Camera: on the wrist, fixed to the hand. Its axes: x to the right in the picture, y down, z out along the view.
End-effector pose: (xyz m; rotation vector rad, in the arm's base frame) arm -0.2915 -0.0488 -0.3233 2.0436 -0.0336 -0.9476
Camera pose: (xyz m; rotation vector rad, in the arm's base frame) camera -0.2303 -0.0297 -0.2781 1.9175 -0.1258 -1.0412
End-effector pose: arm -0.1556 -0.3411 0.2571 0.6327 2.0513 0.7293
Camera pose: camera -0.2107 -0.3254 0.3108 0.6826 1.8932 0.7504
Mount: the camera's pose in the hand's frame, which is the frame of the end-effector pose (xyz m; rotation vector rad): 0.0093 0.0389 -0.0675 -0.0564 -0.1329 0.0485
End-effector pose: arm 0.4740 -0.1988 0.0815 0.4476 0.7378 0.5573
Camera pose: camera 0.4183 -0.1508 0.0542 0.4466 0.5840 0.5866
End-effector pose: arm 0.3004 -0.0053 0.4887 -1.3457 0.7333 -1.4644
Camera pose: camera 0.2462 -0.0391 0.4431 -1.4436 0.7206 -1.3113
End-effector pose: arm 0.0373 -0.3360 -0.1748 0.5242 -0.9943 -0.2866
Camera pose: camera 0.0995 -0.2882 -0.1765 0.4333 -1.1231 -0.3083
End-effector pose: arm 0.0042 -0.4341 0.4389 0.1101 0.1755 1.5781
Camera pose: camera -0.0464 -0.4280 0.3792 0.1757 0.0245 1.6168
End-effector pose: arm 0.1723 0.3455 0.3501 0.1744 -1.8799 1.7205
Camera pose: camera 0.1684 0.4182 0.3209 0.2279 -2.0418 1.7232
